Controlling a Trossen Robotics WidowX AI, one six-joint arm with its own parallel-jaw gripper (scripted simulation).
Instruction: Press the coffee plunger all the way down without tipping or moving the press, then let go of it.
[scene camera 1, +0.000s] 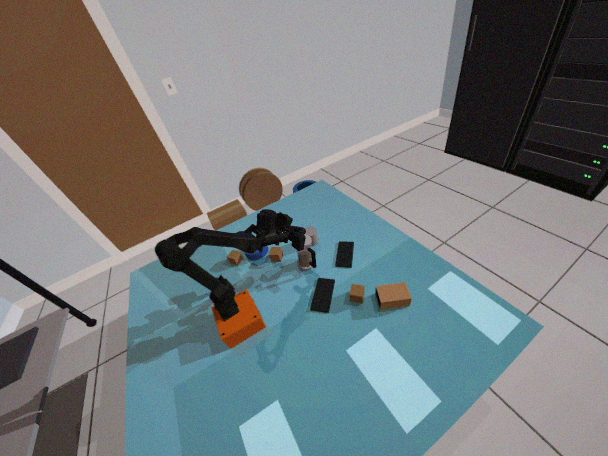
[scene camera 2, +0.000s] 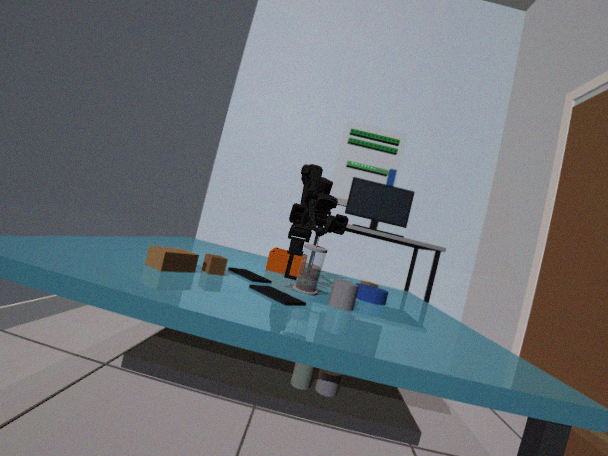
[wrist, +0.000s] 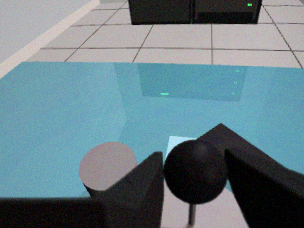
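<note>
A coffee press (scene camera 2: 313, 256) and a grey cylinder (scene camera 2: 343, 295) are part of the robot's scene. So is the gripper (scene camera 2: 320, 230), (scene camera 1: 302, 229), (wrist: 193, 158).
</note>
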